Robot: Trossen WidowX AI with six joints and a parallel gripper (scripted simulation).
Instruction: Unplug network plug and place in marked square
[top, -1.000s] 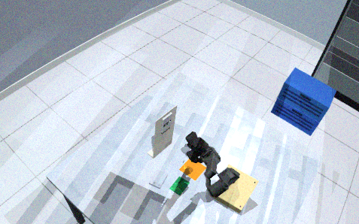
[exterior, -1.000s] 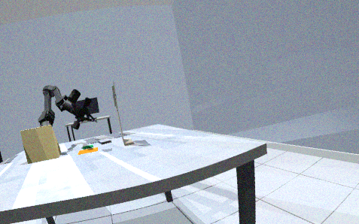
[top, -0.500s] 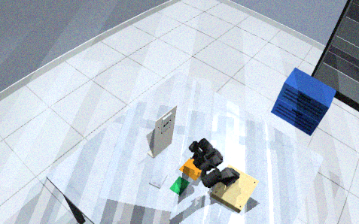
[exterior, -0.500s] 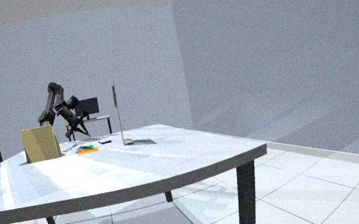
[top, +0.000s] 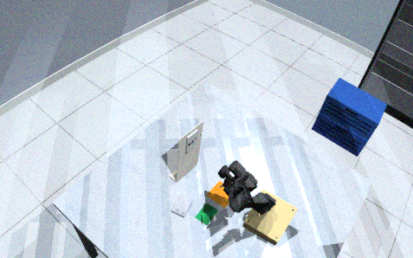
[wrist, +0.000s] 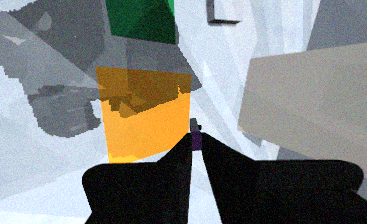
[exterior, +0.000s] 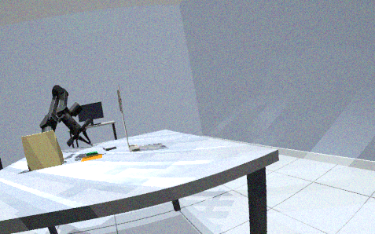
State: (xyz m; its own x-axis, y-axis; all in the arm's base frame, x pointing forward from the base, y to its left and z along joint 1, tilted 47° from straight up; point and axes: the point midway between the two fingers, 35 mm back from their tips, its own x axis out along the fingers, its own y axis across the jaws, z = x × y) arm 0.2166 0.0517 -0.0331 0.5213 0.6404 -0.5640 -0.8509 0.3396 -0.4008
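My gripper tip is now 10 mm past the orange square and 80 mm above it. Also, from my gripper tip: grey plate 100 mm ahead, 190 mm to the left, 70 mm below; then upright panel 220 mm ahead, 10 mm to the left, 80 mm above; then purple network plug right at my gripper tip.
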